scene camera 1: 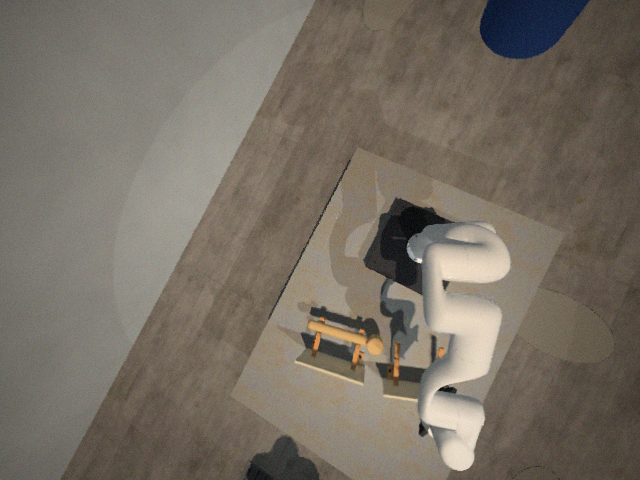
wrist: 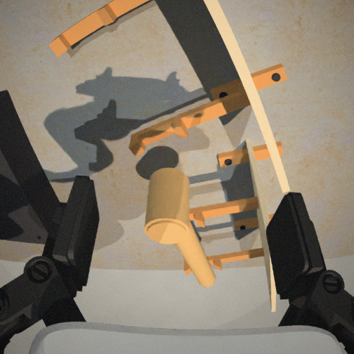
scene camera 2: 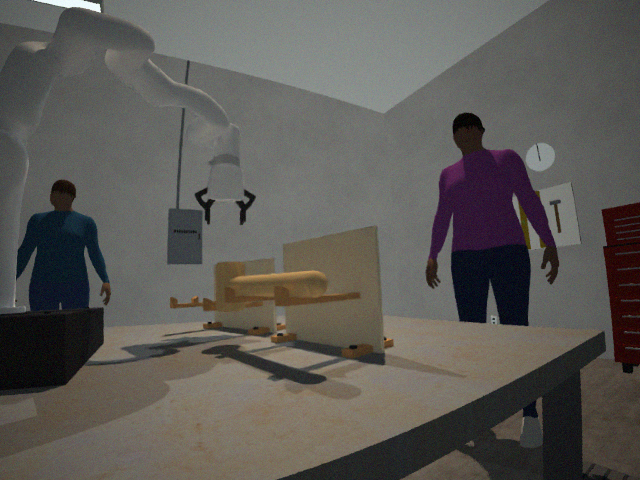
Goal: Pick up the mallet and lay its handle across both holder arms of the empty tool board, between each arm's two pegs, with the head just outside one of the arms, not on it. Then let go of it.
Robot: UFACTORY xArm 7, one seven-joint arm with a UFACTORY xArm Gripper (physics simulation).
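The wooden mallet lies across both arms of one tool board. Its cylindrical head is outside the arm nearer the empty board. The empty tool board stands beside it, to the right in scene camera 1, partly covered there by my arm. Its two orange arms show, one arm nearer the mallet and the other arm farther. My gripper is open and empty, high above the boards. In scene camera 1 my arm mostly hides it.
Both boards stand upright on the table. My arm's dark base block is on the side the holder arms point to. Two people, one in purple and one in teal, stand beyond the table. A red cabinet is at the far right.
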